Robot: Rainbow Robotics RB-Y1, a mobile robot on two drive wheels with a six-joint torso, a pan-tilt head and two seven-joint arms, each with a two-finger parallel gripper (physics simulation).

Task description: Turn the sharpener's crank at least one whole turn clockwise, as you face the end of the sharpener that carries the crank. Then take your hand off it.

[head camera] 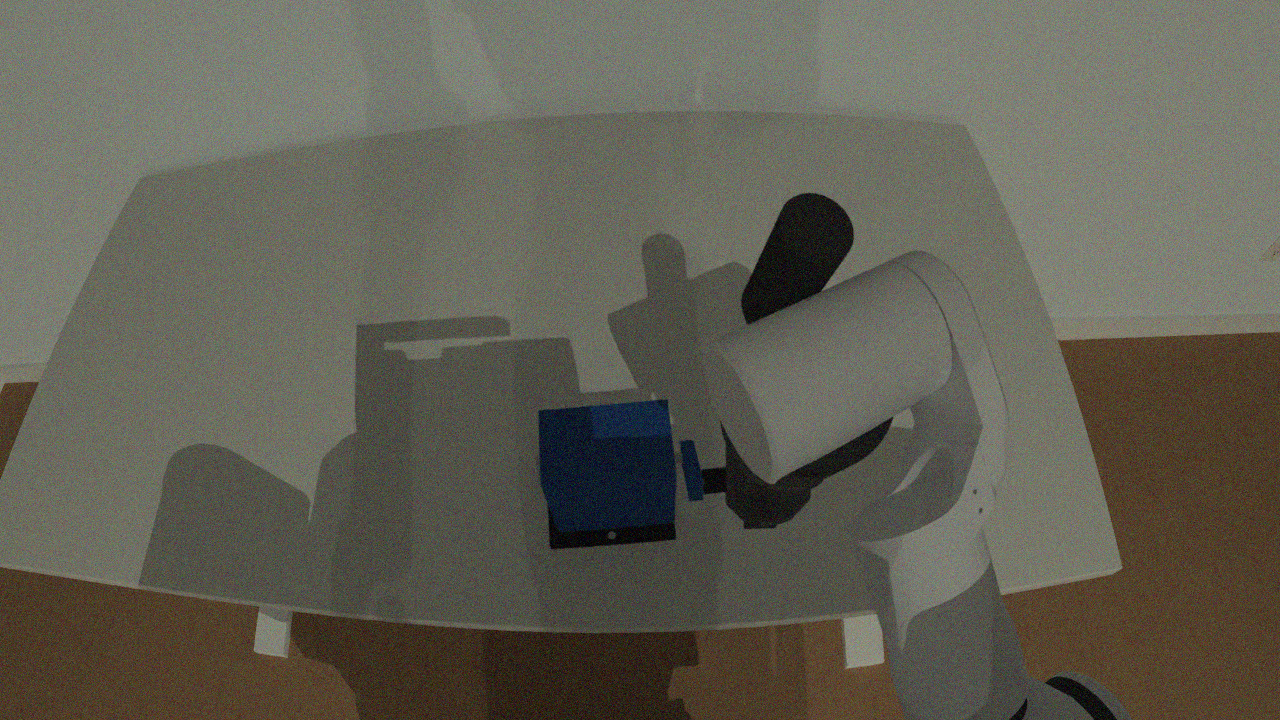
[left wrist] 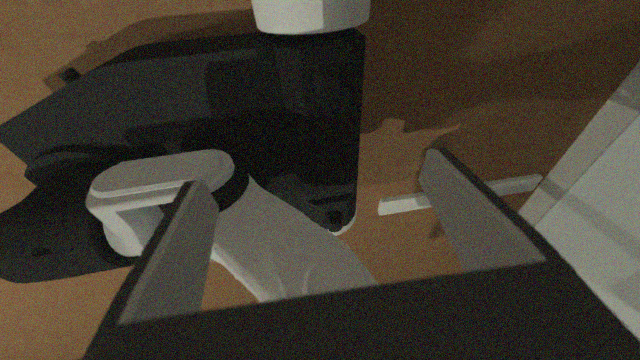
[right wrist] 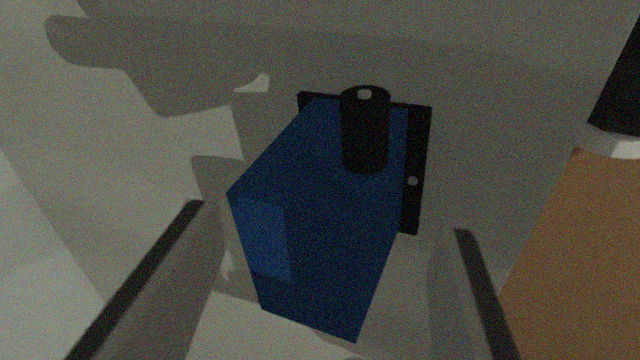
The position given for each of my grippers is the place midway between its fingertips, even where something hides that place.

my left gripper: left wrist 318, 179; not seen in the head camera view (out of frame); not seen in the right wrist view (out of frame)
my right gripper: head camera 747, 454; right wrist 325, 238; not seen in the left wrist view (out of frame)
same spot on blue sharpener: [head camera: 608, 474] = [right wrist: 343, 289]
